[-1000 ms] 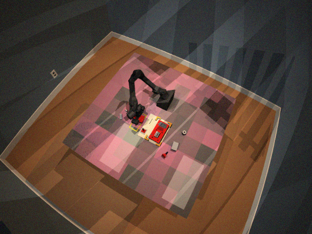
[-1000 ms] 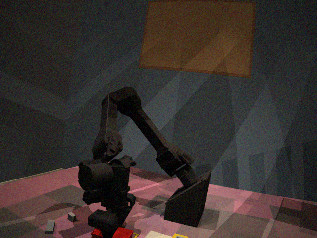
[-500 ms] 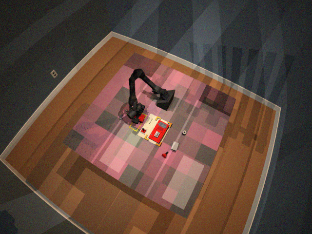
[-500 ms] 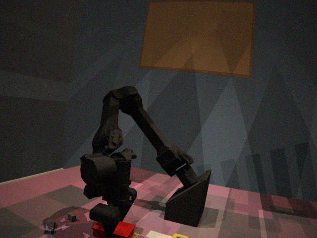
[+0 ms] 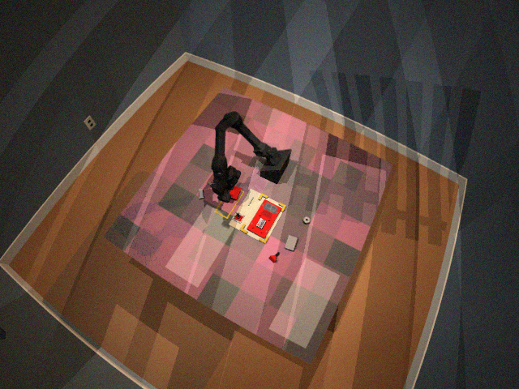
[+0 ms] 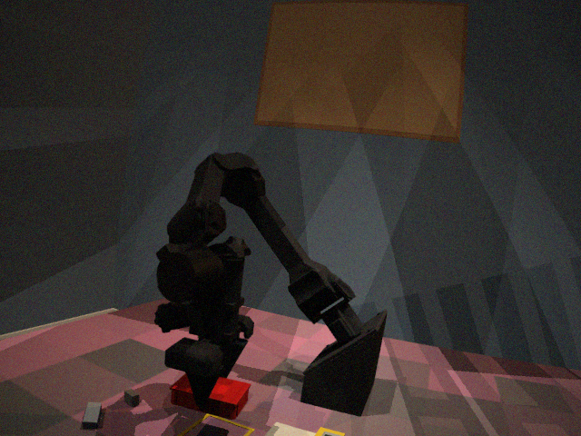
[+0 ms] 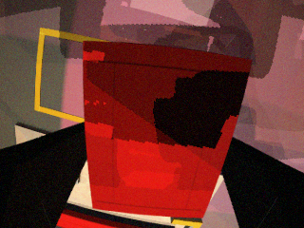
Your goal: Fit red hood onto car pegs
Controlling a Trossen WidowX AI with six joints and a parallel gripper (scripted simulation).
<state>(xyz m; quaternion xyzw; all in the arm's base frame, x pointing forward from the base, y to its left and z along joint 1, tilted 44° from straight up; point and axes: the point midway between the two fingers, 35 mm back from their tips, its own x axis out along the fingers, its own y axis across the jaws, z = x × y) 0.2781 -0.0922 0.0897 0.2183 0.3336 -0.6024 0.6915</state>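
My gripper tip is now 20 cm to the right of the pale jig plate, 6 cm above it and 2 cm short of it. Also, from my gripper tip: red hood (1 cm above).
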